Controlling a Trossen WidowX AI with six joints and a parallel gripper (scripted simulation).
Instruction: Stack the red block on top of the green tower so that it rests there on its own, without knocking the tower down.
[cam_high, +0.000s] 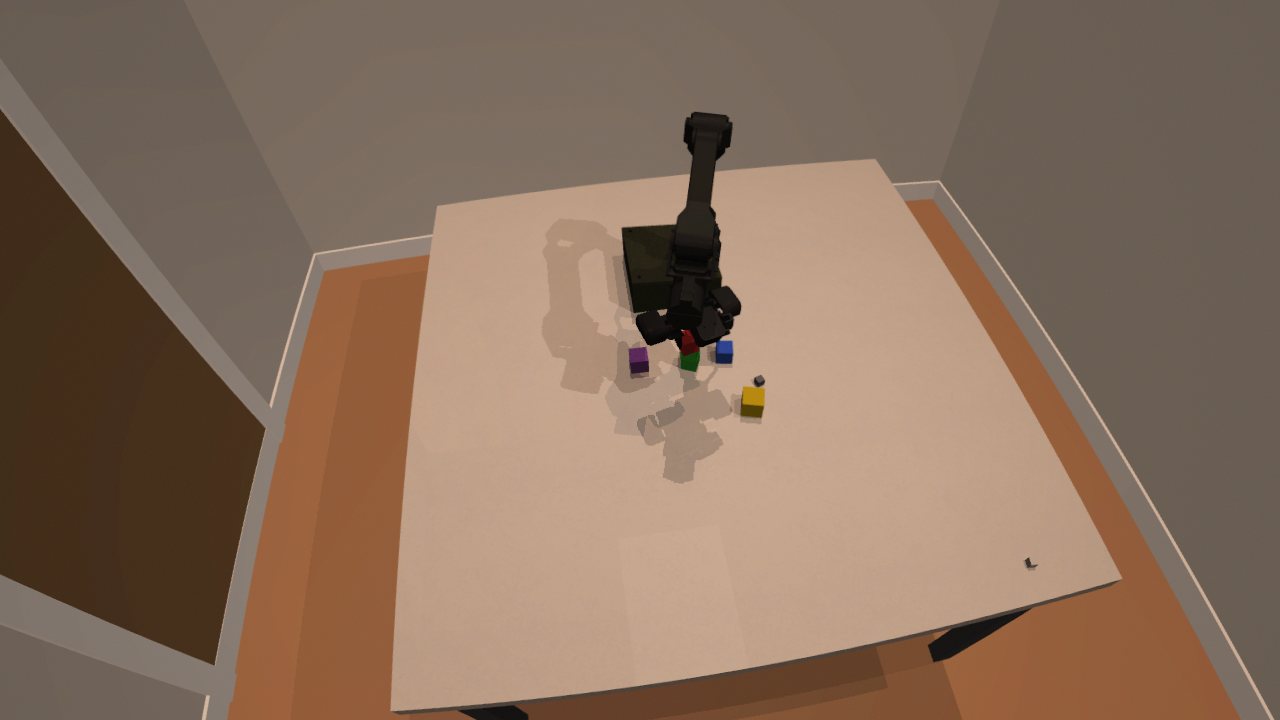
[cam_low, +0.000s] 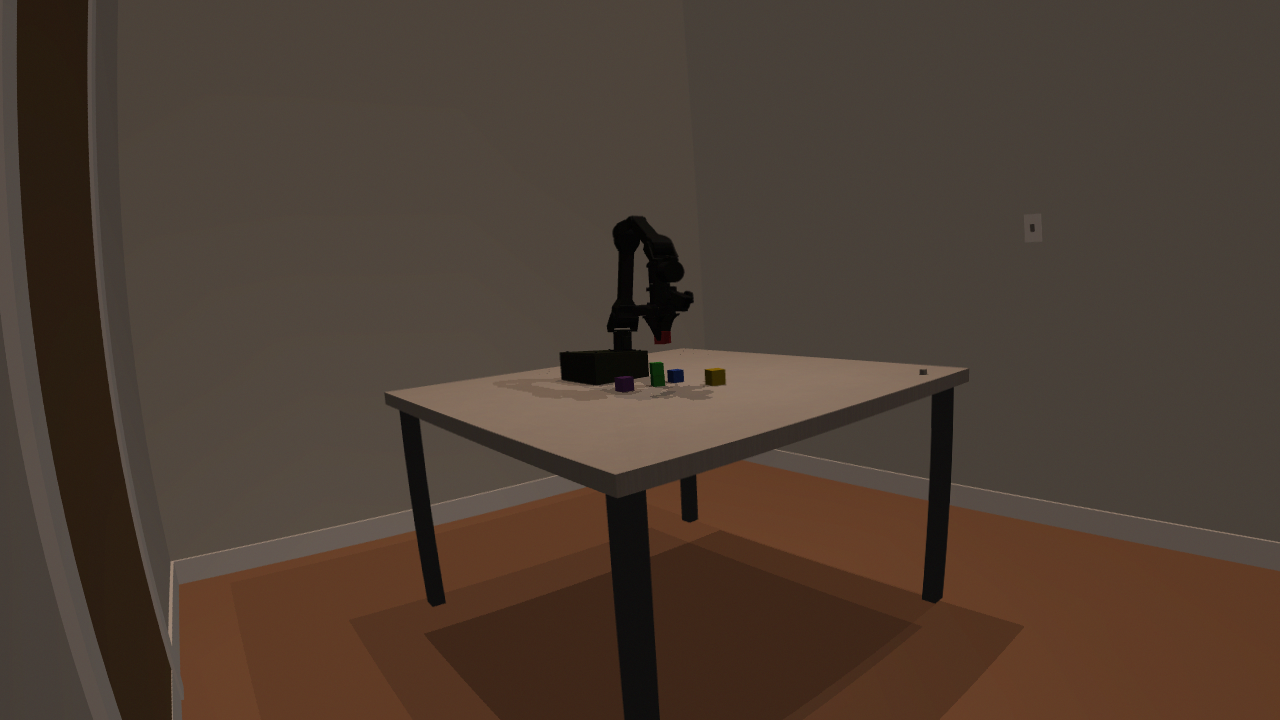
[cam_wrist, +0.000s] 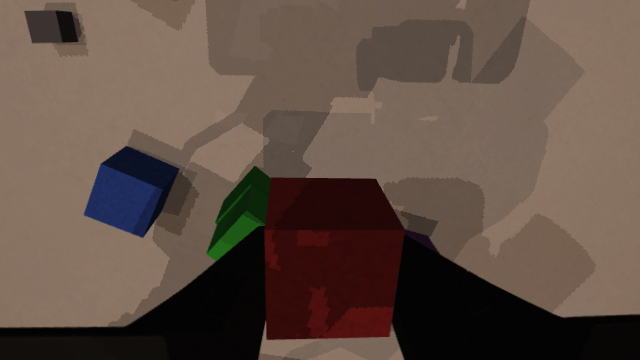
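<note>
Now: the blue block 80 mm behind my gripper tip, 80 mm to the left of it and 120 mm below it. Also, from my gripper tip: purple block (50 mm behind, 100 mm to the right, 120 mm below); yellow block (50 mm ahead, 130 mm to the left, 110 mm below); red block (10 mm above).
</note>
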